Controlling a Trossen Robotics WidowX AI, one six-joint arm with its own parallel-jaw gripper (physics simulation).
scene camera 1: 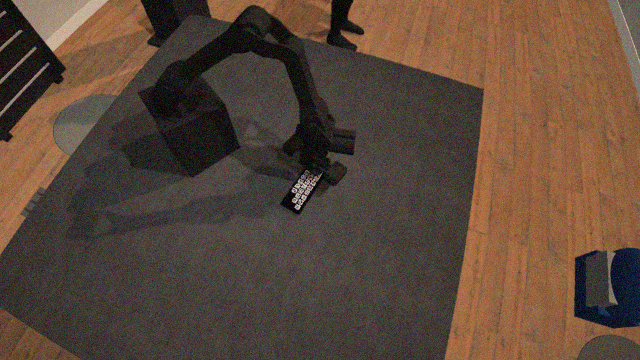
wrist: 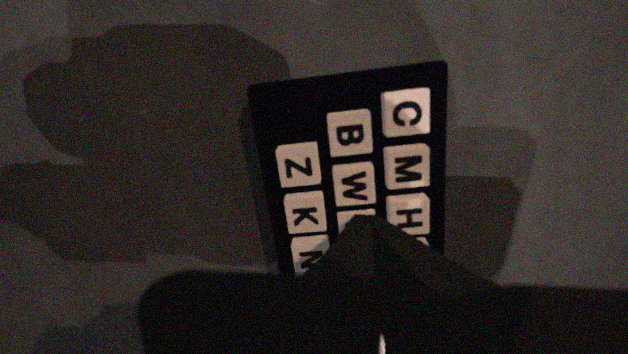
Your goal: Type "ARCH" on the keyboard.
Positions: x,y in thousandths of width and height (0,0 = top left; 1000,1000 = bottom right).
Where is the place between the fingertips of the gripper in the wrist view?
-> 580,640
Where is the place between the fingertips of the gripper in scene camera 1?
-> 491,482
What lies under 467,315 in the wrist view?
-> A black keyboard.
